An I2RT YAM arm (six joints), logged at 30 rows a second.
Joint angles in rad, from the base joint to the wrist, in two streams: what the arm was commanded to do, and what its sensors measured. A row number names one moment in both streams.
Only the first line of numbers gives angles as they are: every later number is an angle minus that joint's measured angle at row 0.
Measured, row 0:
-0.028, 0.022, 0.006, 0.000, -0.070, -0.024
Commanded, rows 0 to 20:
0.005, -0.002, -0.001, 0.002, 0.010, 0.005
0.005, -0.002, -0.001, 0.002, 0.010, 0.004
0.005, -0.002, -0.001, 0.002, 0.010, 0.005
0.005, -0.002, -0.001, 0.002, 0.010, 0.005
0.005, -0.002, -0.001, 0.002, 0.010, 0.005
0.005, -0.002, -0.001, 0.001, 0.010, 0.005
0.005, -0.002, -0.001, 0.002, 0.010, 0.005
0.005, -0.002, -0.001, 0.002, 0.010, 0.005
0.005, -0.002, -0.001, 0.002, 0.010, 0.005
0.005, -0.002, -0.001, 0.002, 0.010, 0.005
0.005, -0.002, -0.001, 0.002, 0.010, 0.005
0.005, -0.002, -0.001, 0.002, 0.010, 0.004
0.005, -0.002, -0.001, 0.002, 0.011, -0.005
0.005, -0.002, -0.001, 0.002, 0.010, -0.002
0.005, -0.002, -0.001, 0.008, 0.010, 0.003
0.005, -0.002, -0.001, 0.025, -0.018, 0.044
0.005, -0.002, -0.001, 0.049, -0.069, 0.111
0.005, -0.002, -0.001, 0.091, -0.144, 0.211
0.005, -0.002, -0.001, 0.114, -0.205, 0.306
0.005, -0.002, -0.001, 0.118, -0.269, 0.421
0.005, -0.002, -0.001, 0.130, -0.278, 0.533
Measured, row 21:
0.000, 0.000, 0.000, 0.113, -0.122, 0.195
